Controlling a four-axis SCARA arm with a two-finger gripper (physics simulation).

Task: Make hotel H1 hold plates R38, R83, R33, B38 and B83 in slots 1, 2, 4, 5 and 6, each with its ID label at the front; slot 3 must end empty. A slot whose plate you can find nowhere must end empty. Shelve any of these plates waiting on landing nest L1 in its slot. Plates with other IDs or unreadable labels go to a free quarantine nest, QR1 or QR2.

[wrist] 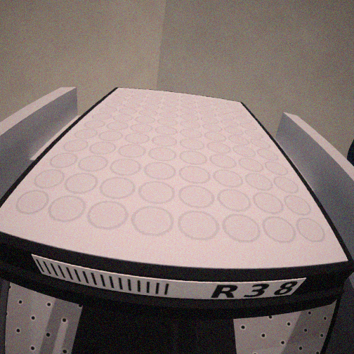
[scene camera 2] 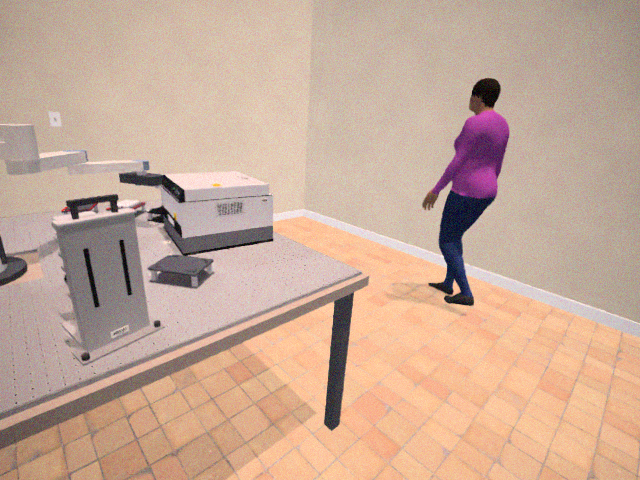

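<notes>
In the wrist view my gripper [wrist: 178, 113] is shut on plate R38 [wrist: 175, 170], a white-topped plate with well rings. Its front label reads R38 and faces the camera; a finger stands along each long side. In the scene view the black gripper mount [scene camera 2: 140, 178] is raised at the left face of the white instrument; the fingers and held plate cannot be made out there. A tall grey hotel tower [scene camera 2: 105, 279] with a black top handle stands on the bench, its back to the camera. Its label is too small to read, and its slot contents are hidden.
A large white instrument [scene camera 2: 222, 214] stands at the back of the bench [scene camera 2: 248, 279]. A low dark nest [scene camera 2: 180, 266] lies between it and the tower. Red-edged items [scene camera 2: 131, 205] show behind the tower. A person in purple [scene camera 2: 478, 155] stands on the floor at the right.
</notes>
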